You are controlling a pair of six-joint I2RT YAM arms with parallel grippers.
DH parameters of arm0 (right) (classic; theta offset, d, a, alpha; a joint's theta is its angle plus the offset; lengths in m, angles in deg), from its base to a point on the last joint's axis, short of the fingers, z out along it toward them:
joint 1: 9.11 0.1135 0.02 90
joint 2: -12.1 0 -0.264 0
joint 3: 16.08 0 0.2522 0
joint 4: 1.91 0 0.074 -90
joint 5: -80.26 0 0 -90
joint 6: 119.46 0.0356 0 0
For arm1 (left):
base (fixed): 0 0 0 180
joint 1: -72.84 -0.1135 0.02 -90
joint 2: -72.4 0 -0.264 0
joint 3: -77.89 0 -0.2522 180
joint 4: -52.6 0 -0.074 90
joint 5: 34.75 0 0 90
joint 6: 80.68 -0.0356 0 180
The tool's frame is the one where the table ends.
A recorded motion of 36 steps. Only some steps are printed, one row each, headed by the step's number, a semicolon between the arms.
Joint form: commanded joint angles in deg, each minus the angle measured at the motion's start. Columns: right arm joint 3, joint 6, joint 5, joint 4, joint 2, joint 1; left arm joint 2, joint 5, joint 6, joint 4, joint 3, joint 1.
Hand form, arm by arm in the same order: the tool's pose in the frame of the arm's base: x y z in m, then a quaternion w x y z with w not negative. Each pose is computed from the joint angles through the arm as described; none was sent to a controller.
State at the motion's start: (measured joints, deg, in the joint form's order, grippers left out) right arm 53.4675 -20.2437 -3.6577 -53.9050 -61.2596 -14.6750; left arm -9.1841 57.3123 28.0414 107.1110 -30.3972 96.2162
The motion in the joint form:
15: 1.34 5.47 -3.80 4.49 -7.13 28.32; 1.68 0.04 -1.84 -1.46 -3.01 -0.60
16: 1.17 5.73 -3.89 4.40 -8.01 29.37; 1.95 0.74 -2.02 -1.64 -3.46 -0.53
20: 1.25 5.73 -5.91 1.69 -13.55 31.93; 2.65 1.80 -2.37 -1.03 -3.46 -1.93
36: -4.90 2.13 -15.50 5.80 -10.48 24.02; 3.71 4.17 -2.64 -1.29 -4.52 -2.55
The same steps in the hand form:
15: 0.2619 0.1114 0.2398 0.26196 -0.07309 0.95612 0.10894; 0.2473 -0.1052 0.2257 0.20349 0.05420 0.97320 -0.09239
16: 0.2610 0.1166 0.2347 0.25192 -0.07949 0.95840 0.10810; 0.2457 -0.1054 0.2247 0.20154 0.05768 0.97288 -0.09779
20: 0.2615 0.1297 0.2067 0.19069 -0.09769 0.97401 0.07346; 0.2457 -0.0991 0.2273 0.20076 0.05082 0.97284 -0.10345
36: 0.2630 0.0816 0.1939 0.22590 -0.04290 0.97294 -0.02289; 0.2421 -0.0962 0.2266 0.19709 0.05253 0.97140 -0.12160

